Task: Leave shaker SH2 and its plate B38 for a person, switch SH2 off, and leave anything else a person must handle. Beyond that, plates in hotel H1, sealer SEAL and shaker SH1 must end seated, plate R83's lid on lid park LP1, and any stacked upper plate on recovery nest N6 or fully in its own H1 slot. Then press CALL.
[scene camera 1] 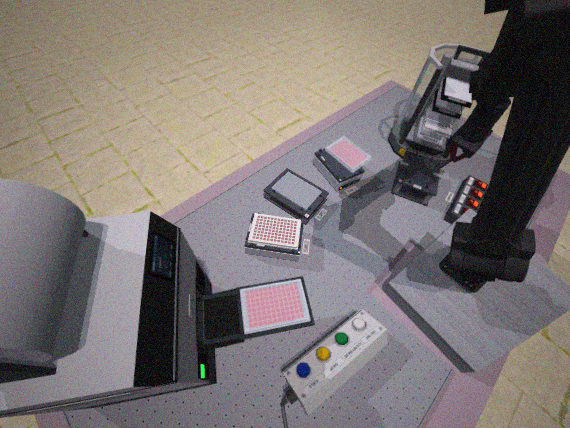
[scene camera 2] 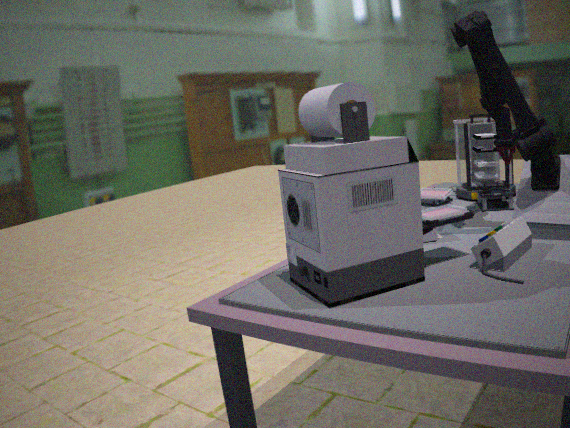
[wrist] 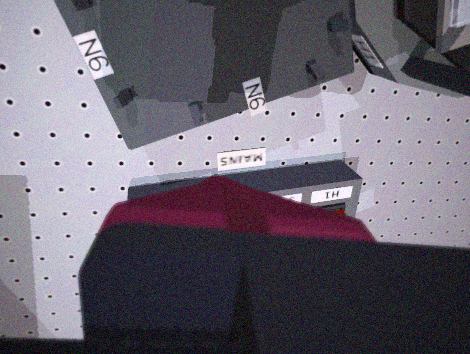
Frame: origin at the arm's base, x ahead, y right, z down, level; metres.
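Seen in the pictures: gripper, fingertip midpoint: (scene camera 1: 452, 160) (scene camera 2: 507, 164) (wrist: 215, 191); arm's base, link origin: (scene camera 1: 474, 258) (scene camera 2: 546, 173).
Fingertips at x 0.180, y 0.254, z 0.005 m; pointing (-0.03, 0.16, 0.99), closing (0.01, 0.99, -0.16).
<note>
Pixels of each thing's middle, then the offset from my fingertips to it. "pt": a spot on its surface instead.
- MAINS switch box, body centre: (wrist: 248, 251) (scene camera 1: 481, 207) dx -0.149, dy +0.076, dz +0.133 m
- shaker with a red-and-white grid plate, body centre: (scene camera 1: 275, 230) dx +0.188, dy -0.497, dz +0.098 m
- Hotel H1, body centre: (scene camera 1: 444, 107) (scene camera 2: 484, 155) dx +0.147, dy +0.214, dz -0.010 m
- empty nest N6, body centre: (wrist: 212, 12) (scene camera 1: 417, 175) (scene camera 2: 494, 196) dx +0.060, dy +0.013, dz +0.122 m
- sealer, body centre: (scene camera 1: 104, 315) (scene camera 2: 347, 185) dx +0.168, dy -0.857, dz -0.068 m
- grey lid park, surface spot: (scene camera 1: 296, 192) pt dx +0.257, dy -0.357, dz +0.114 m
- button box, body centre: (scene camera 1: 337, 357) (scene camera 2: 503, 241) dx -0.119, dy -0.587, dz +0.118 m
My gripper (wrist: 215, 191) (scene camera 1: 455, 152) is shut and empty. Its maroon fingertips sit right over the left part of the MAINS switch box (wrist: 304, 173) (scene camera 1: 463, 196) and hide the switches there. In scene camera 1 the box shows three red lit switches. A shaker with a red-and-white grid plate (scene camera 1: 275, 230) stands mid table. Shaker SH1 carries a pink plate (scene camera 1: 348, 154). Hotel H1 (scene camera 1: 432, 91) (scene camera 2: 463, 161) stands at the back right. The empty nest N6 (wrist: 163, 70) (scene camera 1: 416, 183) lies just beyond the switch box.
The sealer (scene camera 1: 162, 297) (scene camera 2: 351, 221) stands at the left, with a pink plate (scene camera 1: 274, 305) on its extended tray. A grey lid park (scene camera 1: 296, 192) lies between the shakers. A button box (scene camera 1: 334, 357) with blue, yellow, green and white buttons sits at the front.
</note>
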